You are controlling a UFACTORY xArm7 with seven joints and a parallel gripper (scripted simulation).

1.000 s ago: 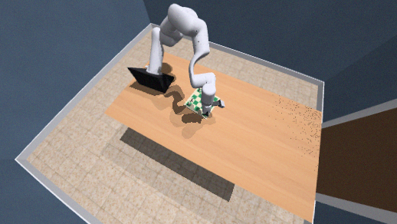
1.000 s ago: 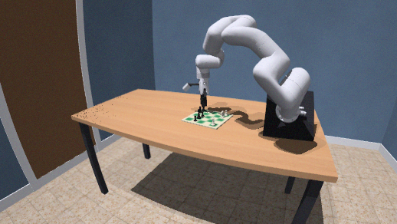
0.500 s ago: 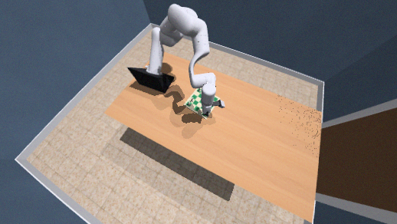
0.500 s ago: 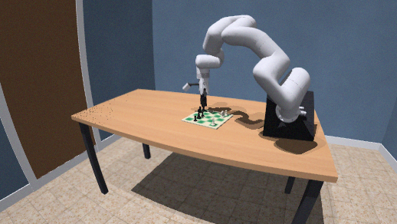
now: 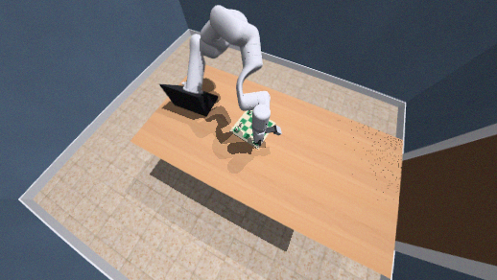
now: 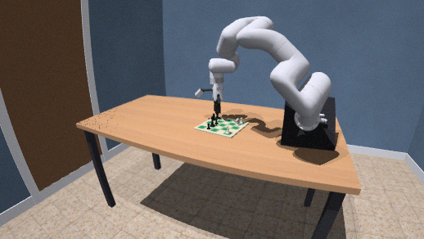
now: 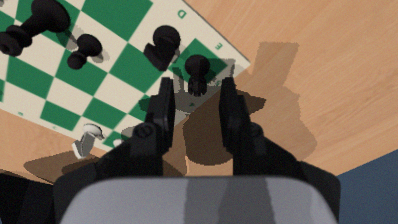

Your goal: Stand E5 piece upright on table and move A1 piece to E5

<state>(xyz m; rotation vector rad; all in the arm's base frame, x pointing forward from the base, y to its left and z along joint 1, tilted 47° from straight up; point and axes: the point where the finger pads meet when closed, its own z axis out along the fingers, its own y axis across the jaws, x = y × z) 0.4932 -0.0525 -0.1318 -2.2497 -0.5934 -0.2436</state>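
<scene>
Right now my hand is 40 mm above the black chess piece, 30 mm to the right of it and 10 mm short of it. The rest, counted from my hand: chessboard: 90 mm to the left, 60 mm below, 60 mm behind; white chess piece: 180 mm to the left, 120 mm behind, 40 mm below; white piece: 140 mm behind, 70 mm to the left, 40 mm below.
</scene>
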